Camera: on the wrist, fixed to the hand. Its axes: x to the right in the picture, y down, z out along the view.
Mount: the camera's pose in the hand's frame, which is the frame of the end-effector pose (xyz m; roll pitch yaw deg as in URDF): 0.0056 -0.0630 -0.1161 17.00 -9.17 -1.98
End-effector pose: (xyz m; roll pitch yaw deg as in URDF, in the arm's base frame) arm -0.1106 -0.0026 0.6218 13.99 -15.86 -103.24
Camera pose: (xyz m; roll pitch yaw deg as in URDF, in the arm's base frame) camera -0.1520 -0.0343 0.5003 32.38 -24.23 -107.74
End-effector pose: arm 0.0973 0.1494 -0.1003 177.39 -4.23 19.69
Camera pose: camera 0.0717 0.2127 0.0129 -165.76 5.02 21.23
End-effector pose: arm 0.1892 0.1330 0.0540 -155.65 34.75 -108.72
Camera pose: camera 0.1726 0.0545 0.1591 -134.14 42.08 -101.23
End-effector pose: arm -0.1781 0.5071 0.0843 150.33 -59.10 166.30
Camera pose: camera -0.1494 0.3846 0.1249 170.77 -50.07 161.90
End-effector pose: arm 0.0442 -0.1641 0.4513 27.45 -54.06 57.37
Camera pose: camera 0.1056 -0.0726 0.3783 54.65 -60.76 45.11
